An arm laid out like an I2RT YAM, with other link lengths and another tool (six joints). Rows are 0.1 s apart.
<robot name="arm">
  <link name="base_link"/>
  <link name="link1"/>
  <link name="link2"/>
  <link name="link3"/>
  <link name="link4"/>
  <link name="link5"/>
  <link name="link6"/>
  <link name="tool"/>
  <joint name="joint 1" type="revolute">
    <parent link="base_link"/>
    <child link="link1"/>
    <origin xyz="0 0 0.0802"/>
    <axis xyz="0 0 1"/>
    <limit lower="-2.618" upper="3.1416"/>
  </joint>
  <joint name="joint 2" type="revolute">
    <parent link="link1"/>
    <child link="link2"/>
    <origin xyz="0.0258 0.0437 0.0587"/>
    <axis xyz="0 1 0"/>
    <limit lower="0" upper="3.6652"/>
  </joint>
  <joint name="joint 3" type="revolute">
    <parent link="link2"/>
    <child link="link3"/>
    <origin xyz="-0.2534 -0.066 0"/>
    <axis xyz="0 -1 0"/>
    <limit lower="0" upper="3.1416"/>
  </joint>
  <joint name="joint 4" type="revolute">
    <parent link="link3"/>
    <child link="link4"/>
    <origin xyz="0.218 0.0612 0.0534"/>
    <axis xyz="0 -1 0"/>
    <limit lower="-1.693" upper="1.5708"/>
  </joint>
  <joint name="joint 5" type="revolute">
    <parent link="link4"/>
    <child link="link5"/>
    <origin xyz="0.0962 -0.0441 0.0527"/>
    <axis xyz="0 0 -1"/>
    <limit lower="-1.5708" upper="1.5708"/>
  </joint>
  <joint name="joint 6" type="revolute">
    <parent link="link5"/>
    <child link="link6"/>
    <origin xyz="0.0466 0 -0.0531"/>
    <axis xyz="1 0 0"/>
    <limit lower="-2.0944" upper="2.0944"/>
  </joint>
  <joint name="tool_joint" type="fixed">
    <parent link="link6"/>
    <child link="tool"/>
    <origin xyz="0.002 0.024 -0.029" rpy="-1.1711 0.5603 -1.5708"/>
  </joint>
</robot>
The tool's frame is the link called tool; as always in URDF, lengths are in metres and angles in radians.
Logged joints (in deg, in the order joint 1, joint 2, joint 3, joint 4, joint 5, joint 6), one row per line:
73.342, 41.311, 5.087, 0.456, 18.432, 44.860
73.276, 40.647, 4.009, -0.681, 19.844, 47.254
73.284, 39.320, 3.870, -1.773, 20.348, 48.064
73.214, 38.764, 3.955, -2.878, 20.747, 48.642
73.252, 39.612, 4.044, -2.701, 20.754, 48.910
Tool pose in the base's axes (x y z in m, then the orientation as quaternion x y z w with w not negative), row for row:
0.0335, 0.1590, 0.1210, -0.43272, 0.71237, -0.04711, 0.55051
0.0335, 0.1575, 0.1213, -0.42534, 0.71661, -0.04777, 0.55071
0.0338, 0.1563, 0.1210, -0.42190, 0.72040, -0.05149, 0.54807
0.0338, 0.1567, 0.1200, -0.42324, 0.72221, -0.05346, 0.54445
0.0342, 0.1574, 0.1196, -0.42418, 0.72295, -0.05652, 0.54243
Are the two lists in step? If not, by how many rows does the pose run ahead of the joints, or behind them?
The pose runs 1 row ahead of the joints: the pose in row i belongs to the joints in row i + 1.
